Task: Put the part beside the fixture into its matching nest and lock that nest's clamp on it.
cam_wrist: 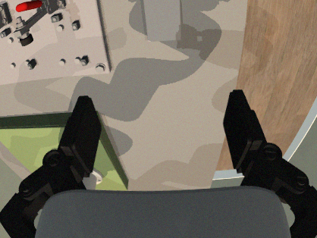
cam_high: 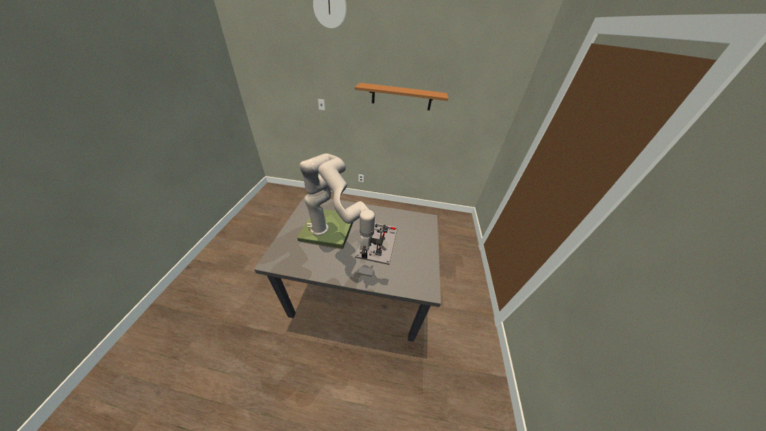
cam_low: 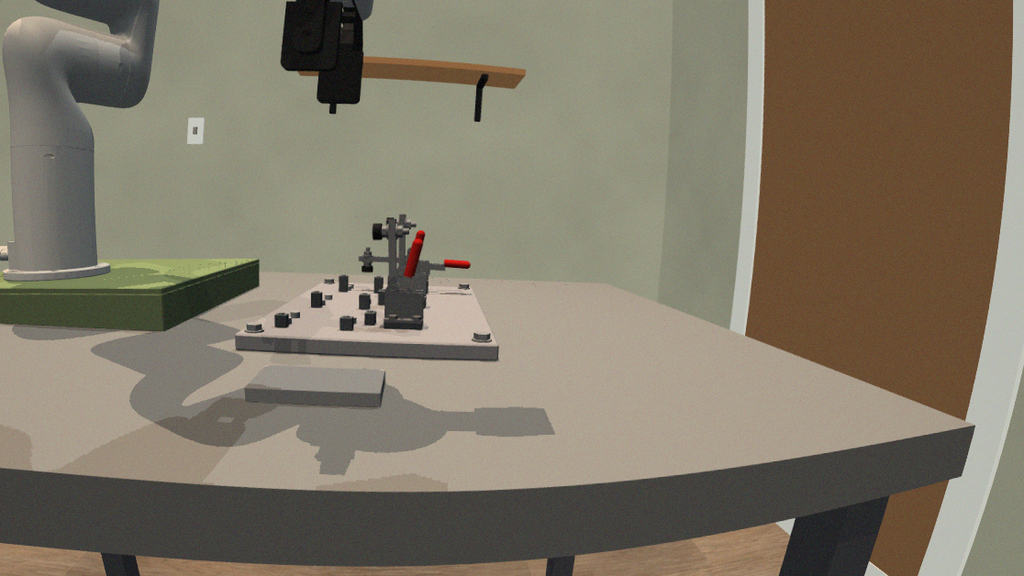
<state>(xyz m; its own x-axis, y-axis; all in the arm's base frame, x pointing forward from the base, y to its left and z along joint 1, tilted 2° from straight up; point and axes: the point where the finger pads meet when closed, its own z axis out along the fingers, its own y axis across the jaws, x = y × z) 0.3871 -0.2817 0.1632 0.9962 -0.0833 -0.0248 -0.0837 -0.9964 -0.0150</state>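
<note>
Now: the flat grey part 210 mm below my hand. The rest, counted from my hand: fixture plate: 260 mm to the left, 210 mm below, 50 mm ahead.
</note>
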